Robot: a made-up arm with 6 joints. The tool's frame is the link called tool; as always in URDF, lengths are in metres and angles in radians. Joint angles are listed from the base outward.
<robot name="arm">
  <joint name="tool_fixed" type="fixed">
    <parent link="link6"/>
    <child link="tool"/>
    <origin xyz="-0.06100 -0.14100 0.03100" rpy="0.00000 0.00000 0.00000"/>
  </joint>
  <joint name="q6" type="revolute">
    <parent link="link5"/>
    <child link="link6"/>
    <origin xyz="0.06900 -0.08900 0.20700" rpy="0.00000 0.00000 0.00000"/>
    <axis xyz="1 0 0"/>
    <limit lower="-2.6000" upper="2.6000"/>
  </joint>
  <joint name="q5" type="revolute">
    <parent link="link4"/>
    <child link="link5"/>
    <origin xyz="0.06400 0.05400 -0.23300" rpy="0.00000 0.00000 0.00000"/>
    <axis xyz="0 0 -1"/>
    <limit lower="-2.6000" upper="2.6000"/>
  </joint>
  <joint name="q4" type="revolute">
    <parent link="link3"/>
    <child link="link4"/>
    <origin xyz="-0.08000 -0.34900 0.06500" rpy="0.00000 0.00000 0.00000"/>
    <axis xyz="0 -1 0"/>
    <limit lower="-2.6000" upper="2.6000"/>
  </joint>
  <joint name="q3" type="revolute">
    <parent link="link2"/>
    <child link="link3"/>
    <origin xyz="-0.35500 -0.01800 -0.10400" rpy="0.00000 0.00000 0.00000"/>
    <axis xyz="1 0 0"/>
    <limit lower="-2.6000" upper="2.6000"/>
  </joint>
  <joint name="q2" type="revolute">
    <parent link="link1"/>
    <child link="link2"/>
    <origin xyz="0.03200 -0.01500 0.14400" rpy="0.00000 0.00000 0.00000"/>
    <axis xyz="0 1 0"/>
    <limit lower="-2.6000" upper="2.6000"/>
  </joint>
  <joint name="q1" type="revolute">
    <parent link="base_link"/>
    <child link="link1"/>
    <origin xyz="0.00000 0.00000 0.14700" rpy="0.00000 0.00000 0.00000"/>
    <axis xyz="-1 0 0"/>
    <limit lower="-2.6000" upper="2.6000"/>
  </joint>
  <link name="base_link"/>
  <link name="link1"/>
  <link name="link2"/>
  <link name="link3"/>
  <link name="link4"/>
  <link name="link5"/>
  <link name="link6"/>
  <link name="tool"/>
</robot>
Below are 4 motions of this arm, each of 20 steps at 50 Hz.
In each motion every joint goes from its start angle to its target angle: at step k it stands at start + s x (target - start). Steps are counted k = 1, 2, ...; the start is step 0. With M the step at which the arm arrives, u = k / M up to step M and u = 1 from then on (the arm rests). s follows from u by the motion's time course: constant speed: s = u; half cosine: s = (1 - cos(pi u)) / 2; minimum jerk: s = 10 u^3 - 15 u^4 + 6 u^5.
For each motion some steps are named. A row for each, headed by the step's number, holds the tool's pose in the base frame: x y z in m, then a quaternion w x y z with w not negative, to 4 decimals.
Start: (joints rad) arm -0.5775 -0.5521 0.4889 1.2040 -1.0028 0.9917
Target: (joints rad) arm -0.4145 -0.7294 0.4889 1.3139 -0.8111 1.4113
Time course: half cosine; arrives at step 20
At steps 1, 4, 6, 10, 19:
1: -0.1242 -0.3836 -0.1596 0.5217 0.2988 -0.7013 0.3830
4: -0.1190 -0.3840 -0.1581 0.5113 0.3020 -0.7013 0.3944
6: -0.1125 -0.3844 -0.1559 0.4979 0.3056 -0.7010 0.4090
10: -0.0950 -0.3851 -0.1487 0.4606 0.3135 -0.6979 0.4499
19: -0.0664 -0.3846 -0.1324 0.3921 0.3205 -0.6837 0.5255

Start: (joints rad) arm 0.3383 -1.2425 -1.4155 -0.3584 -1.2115 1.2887
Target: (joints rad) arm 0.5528 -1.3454 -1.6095 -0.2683 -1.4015 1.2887
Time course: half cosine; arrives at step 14
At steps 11, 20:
11: -0.2395 -0.1784 0.1786 0.9624 -0.2680 0.0170 -0.0402
20: -0.2361 -0.1710 0.1778 0.9571 -0.2852 0.0189 -0.0480

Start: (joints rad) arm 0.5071 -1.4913 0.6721 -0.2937 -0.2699 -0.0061
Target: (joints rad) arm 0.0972 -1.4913 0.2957 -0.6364 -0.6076 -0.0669
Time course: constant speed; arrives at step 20
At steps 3, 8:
3: 0.3871 -0.4963 0.1819 0.7548 -0.0752 -0.4490 0.4722
8: 0.3574 -0.5002 0.1482 0.7691 -0.0982 -0.4438 0.4493

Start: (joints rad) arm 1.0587 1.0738 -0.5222 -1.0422 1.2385 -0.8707
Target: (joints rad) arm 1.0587 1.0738 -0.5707 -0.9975 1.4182 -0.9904
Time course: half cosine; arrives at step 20
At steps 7, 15, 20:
7: 0.0521 0.4038 0.6430 0.3789 0.7180 -0.4876 0.3212
15: 0.0500 0.4117 0.6204 0.4321 0.7151 -0.4437 0.3242
20: 0.0492 0.4132 0.6150 0.4451 0.7134 -0.4324 0.3254

